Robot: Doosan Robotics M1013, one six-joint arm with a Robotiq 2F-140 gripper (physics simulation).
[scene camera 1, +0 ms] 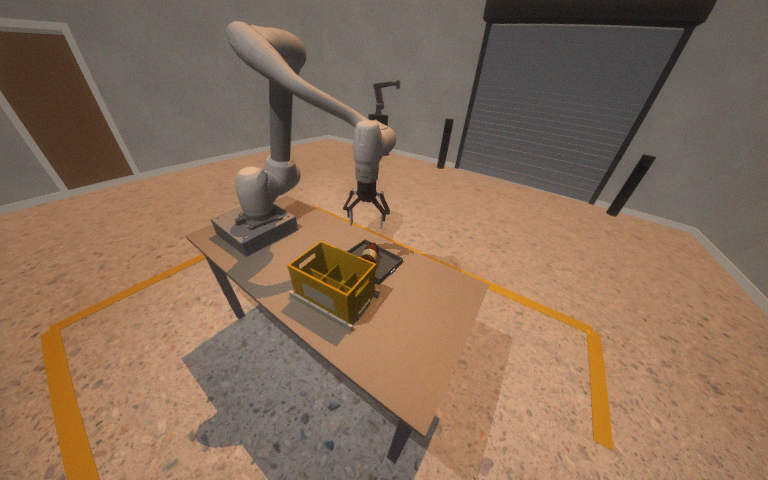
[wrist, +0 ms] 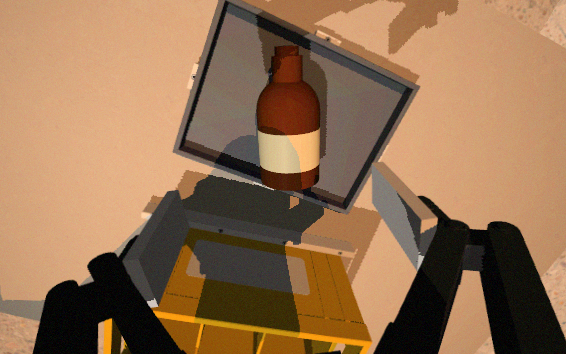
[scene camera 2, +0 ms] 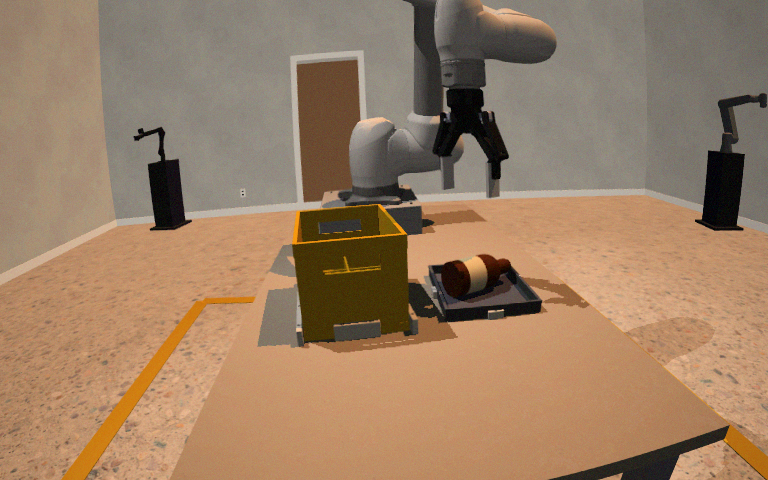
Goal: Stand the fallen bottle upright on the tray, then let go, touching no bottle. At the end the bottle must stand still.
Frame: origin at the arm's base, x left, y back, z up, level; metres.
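Seen in the pictures: gripper, between the fingertips: (scene camera 1: 366, 225) (wrist: 277, 196) (scene camera 2: 469, 192); arm's base, origin of its link: (scene camera 1: 260, 217) (scene camera 2: 376, 198).
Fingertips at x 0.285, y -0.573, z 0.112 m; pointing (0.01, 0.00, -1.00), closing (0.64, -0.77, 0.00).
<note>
Offsets run from my fingertips to a thing's top centre. Level surfaces: height alone.
The brown bottle {dx +0.025, dy -0.007, dz -0.131 m} (scene camera 1: 369, 253) (scene camera 2: 476, 275) (wrist: 288, 112), with a cream label, lies on its side in the dark grey tray {dx +0.024, dy -0.018, dz -0.184 m} (scene camera 1: 389, 262) (scene camera 2: 481, 309) (wrist: 362, 115). Its base is at the tray side nearest the crate and its neck points away from the crate. In the wrist view its base overlaps the tray's rim; whether it touches that rim I cannot tell. My gripper (scene camera 1: 365, 223) (scene camera 2: 470, 191) (wrist: 277, 196) is open and empty. It points down and hangs well above the table, apart from the bottle. In the wrist view the bottle shows beyond the fingertips, between their directions.
A tall yellow crate {dx -0.241, dy -0.090, dz -0.035 m} (scene camera 1: 340, 304) (scene camera 2: 353, 297) (wrist: 331, 295) with dividers stands beside the tray, held by low grey brackets around its foot. The arm's base plate (scene camera 1: 254, 233) is on the table {dz -0.210 m} (scene camera 1: 419, 339) (scene camera 2: 396, 396), behind the crate in the second scene view.
</note>
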